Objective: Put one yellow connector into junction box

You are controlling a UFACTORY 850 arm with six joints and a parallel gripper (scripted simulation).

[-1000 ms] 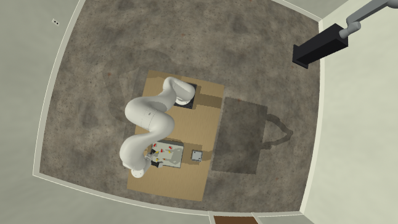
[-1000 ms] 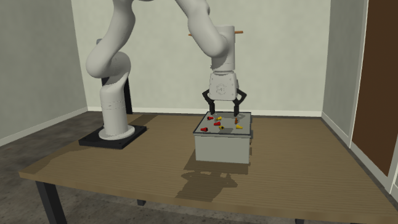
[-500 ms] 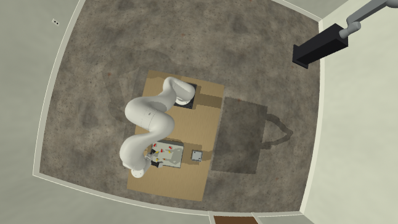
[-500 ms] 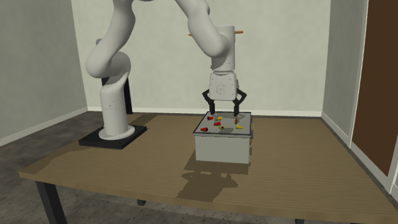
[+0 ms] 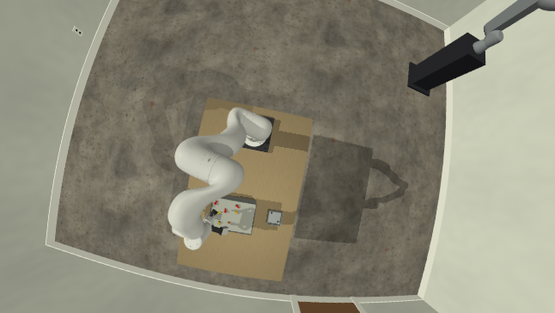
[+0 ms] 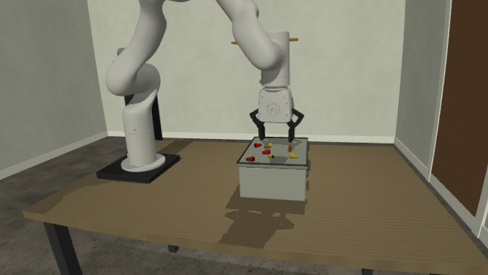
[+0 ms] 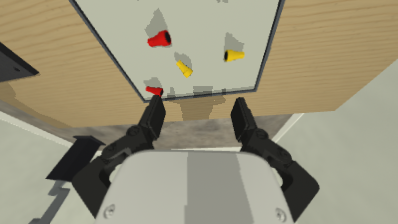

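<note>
Right now the orange connector is 100 mm to the left of my hand, 70 mm below it and 30 mm ahead of it. Round my hand: grey tool case 110 mm to the left, 110 mm below, 20 mm behind.
</note>
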